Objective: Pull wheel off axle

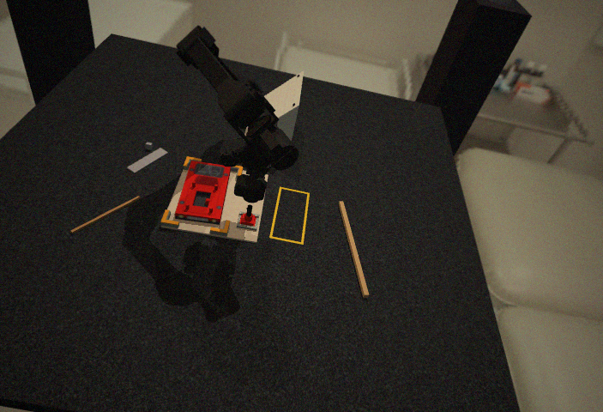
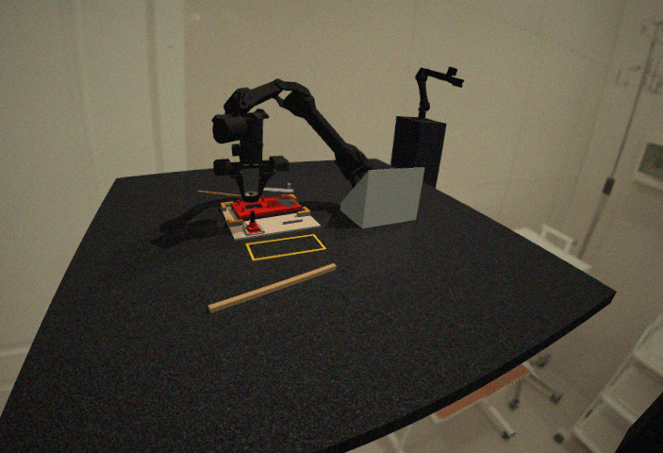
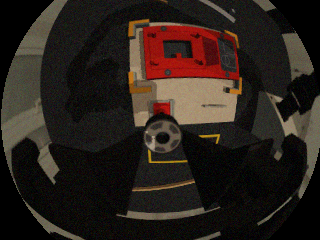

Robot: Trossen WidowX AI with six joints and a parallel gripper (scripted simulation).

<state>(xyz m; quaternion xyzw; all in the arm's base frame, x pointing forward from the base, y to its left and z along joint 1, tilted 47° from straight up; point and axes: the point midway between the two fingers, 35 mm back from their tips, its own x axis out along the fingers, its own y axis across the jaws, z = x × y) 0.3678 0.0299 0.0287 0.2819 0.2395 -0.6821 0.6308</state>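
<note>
The silver hub lies 7 cm below my gripper tip. The rest, counted from my gripper tip: grey strip 18 cm behind, 29 cm to the right, 10 cm below; grey wheel right at my gripper tip.
</note>
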